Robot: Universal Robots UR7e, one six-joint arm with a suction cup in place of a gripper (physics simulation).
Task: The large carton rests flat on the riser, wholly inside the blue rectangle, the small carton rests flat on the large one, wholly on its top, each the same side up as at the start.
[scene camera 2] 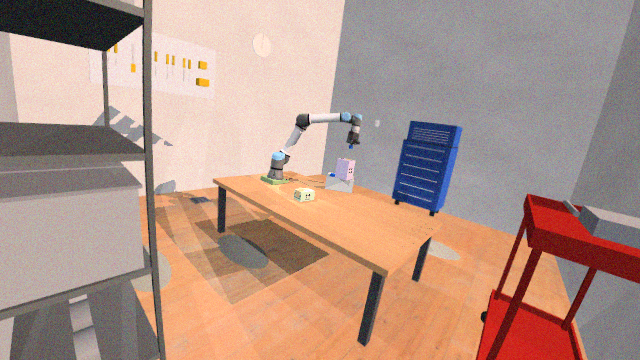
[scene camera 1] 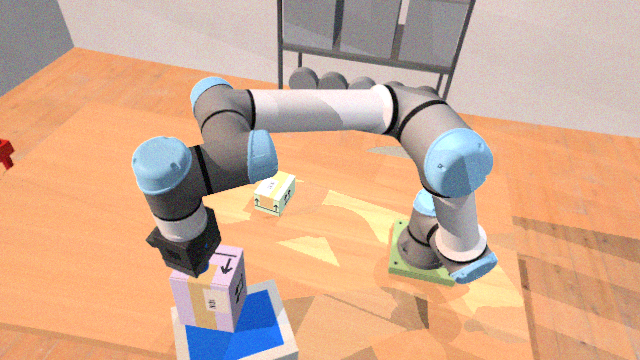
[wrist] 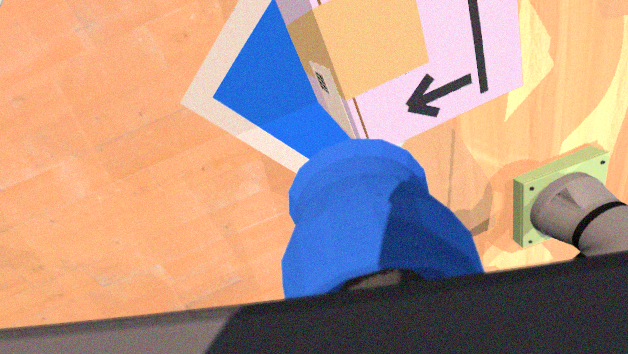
suction cup: holds nothing
a large carton: on a white riser
a small carton: on the table
